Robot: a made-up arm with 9 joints.
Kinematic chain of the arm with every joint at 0, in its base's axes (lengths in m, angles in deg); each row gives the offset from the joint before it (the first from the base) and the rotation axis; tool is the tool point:
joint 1: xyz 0 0 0.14 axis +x
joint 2: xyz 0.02 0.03 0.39 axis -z
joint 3: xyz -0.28 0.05 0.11 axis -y
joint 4: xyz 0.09 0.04 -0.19 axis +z
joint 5: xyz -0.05 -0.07 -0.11 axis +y
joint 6: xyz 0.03 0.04 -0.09 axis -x
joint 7: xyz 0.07 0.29 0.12 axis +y
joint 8: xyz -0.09 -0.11 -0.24 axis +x
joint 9: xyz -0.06 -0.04 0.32 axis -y
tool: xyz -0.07 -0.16 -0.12
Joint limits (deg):
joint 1: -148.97..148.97
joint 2: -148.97..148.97
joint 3: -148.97..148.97
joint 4: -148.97..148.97
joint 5: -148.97..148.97
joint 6: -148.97..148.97
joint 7: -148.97..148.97
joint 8: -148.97..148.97
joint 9: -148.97..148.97
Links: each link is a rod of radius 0.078 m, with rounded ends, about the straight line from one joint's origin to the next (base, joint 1, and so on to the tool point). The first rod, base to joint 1, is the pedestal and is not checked.
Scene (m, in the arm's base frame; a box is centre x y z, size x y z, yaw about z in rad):
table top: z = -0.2
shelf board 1: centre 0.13 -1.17 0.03 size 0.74 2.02 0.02 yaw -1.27
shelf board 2: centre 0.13 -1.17 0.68 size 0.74 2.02 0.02 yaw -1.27
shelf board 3: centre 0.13 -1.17 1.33 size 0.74 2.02 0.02 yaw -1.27
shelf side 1: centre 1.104 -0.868 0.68 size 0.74 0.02 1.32 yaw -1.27
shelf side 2: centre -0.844 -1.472 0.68 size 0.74 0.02 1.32 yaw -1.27
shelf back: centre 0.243 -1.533 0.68 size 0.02 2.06 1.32 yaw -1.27
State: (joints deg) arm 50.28 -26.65 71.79 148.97 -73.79 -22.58 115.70 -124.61 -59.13
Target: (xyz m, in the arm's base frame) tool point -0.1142 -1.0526 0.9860
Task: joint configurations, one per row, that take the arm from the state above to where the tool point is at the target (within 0.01 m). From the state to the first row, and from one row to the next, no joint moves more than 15 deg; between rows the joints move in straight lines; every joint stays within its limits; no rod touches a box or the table.
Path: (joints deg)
1: 38.36 -26.85 75.05 142.15 -72.68 -15.31 113.86 -120.21 -55.32
2: 26.44 -27.06 78.32 135.33 -71.57 -8.04 112.02 -115.81 -51.52
3: 14.51 -27.26 81.58 128.51 -70.45 -0.78 110.18 -111.40 -47.71
4: 2.59 -27.46 84.84 121.69 -69.34 6.49 108.34 -107.00 -43.90
5: 5.34 -24.41 86.25 126.00 -67.44 -4.98 113.57 -110.95 -47.39
6: 8.08 -21.36 87.66 130.32 -65.54 -16.45 118.80 -114.89 -50.88
7: 10.82 -18.30 89.07 134.64 -63.64 -27.92 124.03 -118.83 -54.37
8: 13.56 -15.25 90.49 138.95 -61.74 -39.39 129.25 -122.78 -57.86
9: 28.48 -19.23 95.07 143.96 -69.88 -46.40 127.20 -133.10 -63.19
10: 43.40 -23.21 99.66 148.97 -78.01 -53.40 125.15 -143.42 -68.52

